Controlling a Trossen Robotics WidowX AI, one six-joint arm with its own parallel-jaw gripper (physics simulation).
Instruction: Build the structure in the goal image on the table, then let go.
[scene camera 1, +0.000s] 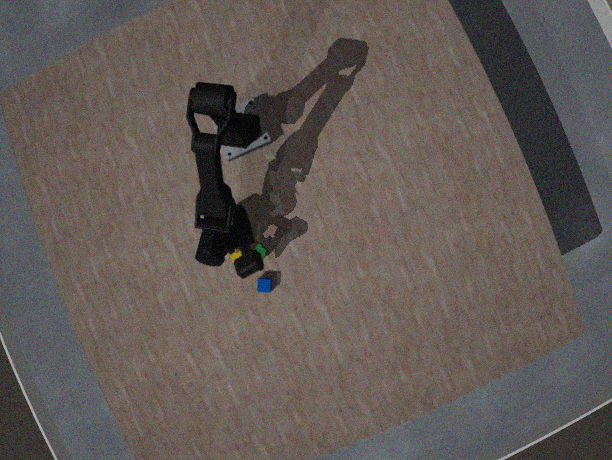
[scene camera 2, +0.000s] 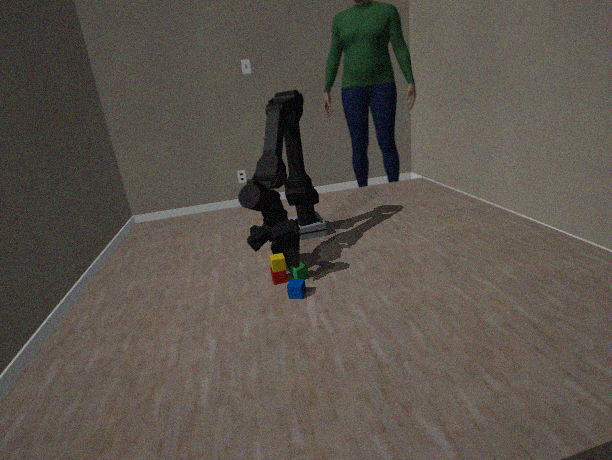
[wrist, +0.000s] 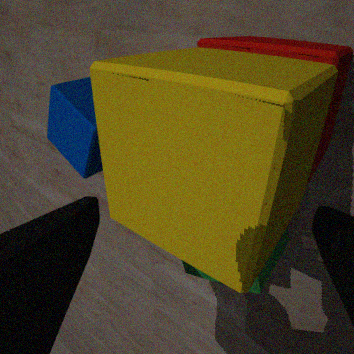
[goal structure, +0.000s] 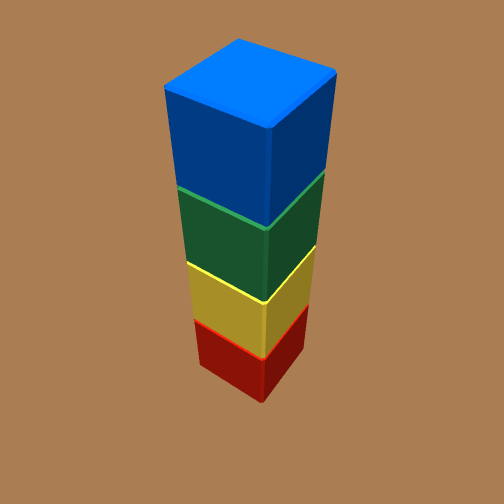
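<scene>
A yellow cube (scene camera 1: 235, 255) (scene camera 2: 278, 263) (wrist: 190, 165) sits on top of a red cube (scene camera 2: 279, 276) (wrist: 275, 44). A green cube (scene camera 1: 260, 250) (scene camera 2: 300, 271) (wrist: 194, 270) stands beside this stack and is mostly hidden behind the yellow cube in the wrist view. A blue cube (scene camera 1: 264, 285) (scene camera 2: 296, 289) (wrist: 72, 125) stands apart on the table, on the side away from the arm's base. My gripper (scene camera 2: 291, 264) (wrist: 208, 213) is open and low beside the stack and the green cube. Its fingers stand wide at both sides of the wrist view, with nothing held. In scene camera 1 the arm hides the fingertips.
The arm's base plate (scene camera 1: 250, 147) (scene camera 2: 312, 230) is behind the cubes on the wood-patterned table (scene camera 1: 375, 300) (scene camera 2: 400, 350). The arm's shadow falls over the table beside the green cube. A person in a green top (scene camera 2: 367, 47) stands in the background by the wall.
</scene>
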